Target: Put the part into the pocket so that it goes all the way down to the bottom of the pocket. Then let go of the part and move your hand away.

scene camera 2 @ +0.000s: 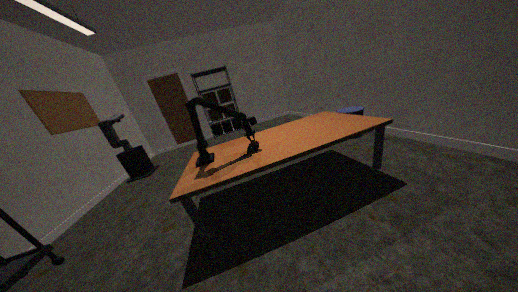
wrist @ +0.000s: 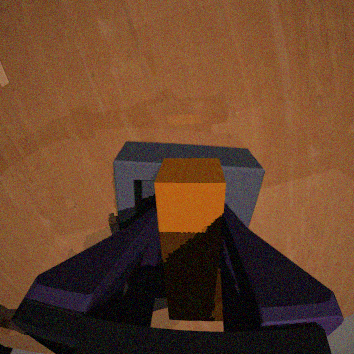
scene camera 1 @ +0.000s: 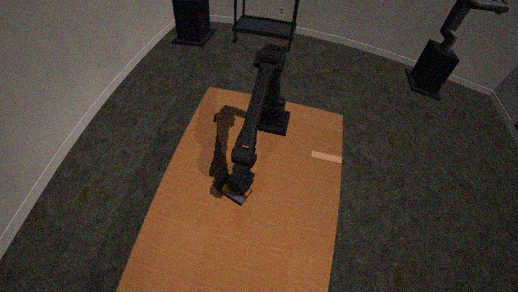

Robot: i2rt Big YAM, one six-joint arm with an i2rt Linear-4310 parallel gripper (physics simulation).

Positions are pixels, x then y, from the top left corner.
Scene:
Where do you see a pocket block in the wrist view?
135,167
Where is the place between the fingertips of my gripper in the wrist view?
191,211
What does my gripper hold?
An orange part.

